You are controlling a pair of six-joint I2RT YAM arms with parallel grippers.
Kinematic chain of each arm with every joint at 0, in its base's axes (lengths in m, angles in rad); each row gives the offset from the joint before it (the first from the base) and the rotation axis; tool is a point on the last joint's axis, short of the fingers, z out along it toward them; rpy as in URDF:
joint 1: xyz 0 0 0.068 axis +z
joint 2: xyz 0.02 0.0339 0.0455 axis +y
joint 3: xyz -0.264 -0.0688 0 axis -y
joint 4: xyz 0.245 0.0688 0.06 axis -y
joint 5: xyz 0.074 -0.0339 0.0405 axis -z
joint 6: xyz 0.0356 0 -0.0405 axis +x
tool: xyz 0 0 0 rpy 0 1.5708 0
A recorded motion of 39 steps. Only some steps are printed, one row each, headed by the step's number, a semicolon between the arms.
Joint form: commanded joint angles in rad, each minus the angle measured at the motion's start. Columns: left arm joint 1, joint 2, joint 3, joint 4, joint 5, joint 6; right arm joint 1, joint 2, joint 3, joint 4, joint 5, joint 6.
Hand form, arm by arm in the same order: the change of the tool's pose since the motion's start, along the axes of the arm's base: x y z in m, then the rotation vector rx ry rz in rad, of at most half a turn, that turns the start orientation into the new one. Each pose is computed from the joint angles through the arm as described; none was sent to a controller.
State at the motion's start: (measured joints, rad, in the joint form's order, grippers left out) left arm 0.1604 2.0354 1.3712 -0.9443 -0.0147 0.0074; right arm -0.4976 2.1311 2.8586 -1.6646 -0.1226 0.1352
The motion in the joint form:
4: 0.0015 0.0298 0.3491 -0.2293 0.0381 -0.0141; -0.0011 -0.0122 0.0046 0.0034 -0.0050 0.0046
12: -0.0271 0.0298 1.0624 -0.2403 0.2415 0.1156; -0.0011 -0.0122 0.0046 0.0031 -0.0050 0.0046
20: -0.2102 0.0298 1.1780 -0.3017 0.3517 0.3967; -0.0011 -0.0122 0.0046 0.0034 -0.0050 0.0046
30: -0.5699 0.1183 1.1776 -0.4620 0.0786 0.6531; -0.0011 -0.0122 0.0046 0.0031 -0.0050 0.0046
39: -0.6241 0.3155 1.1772 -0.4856 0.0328 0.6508; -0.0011 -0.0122 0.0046 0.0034 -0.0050 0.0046
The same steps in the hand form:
4: 0.0374 0.0053 0.0739 -0.0233 -0.0949 0.0153; -0.0041 0.0019 0.0054 -0.0035 -0.0205 -0.0017
12: 0.0647 -0.0099 0.2747 -0.0715 -0.8194 -0.2234; -0.0041 0.0020 0.0054 -0.0033 -0.0202 -0.0018
20: 0.0517 -0.0909 0.3025 -0.1315 -0.9088 -0.7076; -0.0041 0.0019 0.0054 -0.0035 -0.0205 -0.0017
30: 0.0310 -0.2306 0.2545 0.0236 -0.6267 -1.2123; -0.0041 0.0020 0.0054 -0.0033 -0.0202 -0.0018
39: 0.0613 -0.2697 0.1685 0.0114 -0.3889 -1.2685; -0.0041 0.0019 0.0054 -0.0035 -0.0205 -0.0017

